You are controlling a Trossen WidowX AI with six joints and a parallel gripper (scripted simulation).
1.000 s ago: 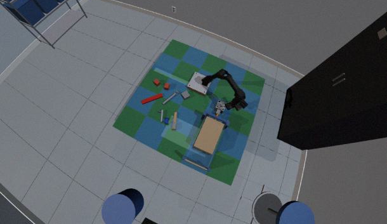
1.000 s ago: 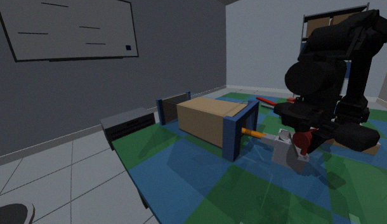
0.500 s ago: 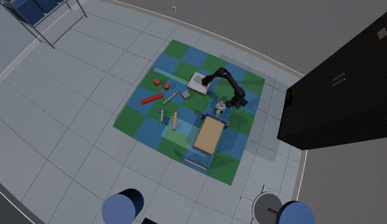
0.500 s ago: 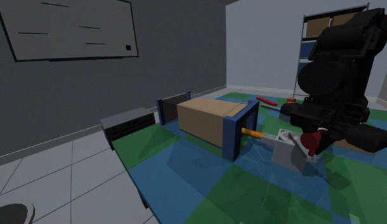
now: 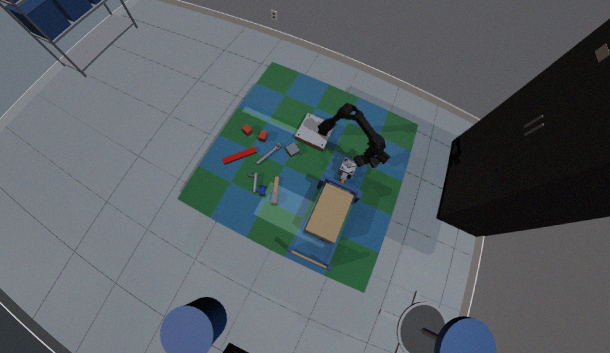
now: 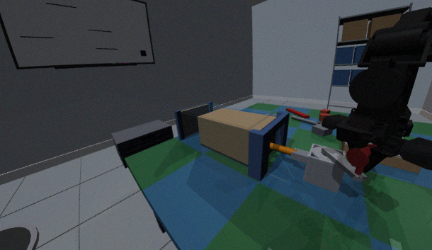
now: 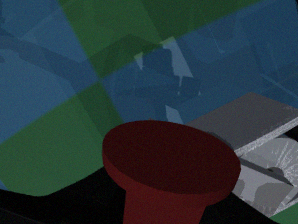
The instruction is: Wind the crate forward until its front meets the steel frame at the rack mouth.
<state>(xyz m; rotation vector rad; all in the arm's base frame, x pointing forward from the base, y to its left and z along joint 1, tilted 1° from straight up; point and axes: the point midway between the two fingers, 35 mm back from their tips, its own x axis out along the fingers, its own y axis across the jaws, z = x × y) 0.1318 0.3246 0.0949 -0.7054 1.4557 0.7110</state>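
The grey crank arm lies 30 mm to the right of my gripper tip, 20 mm ahead of it and 10 mm below it. Also, from my gripper tip: red knob (20 mm above); then blue steel frame (220 mm ahead, 90 mm to the right, 10 mm below); then grey winch (90 mm to the right, 80 mm below, 40 mm ahead).
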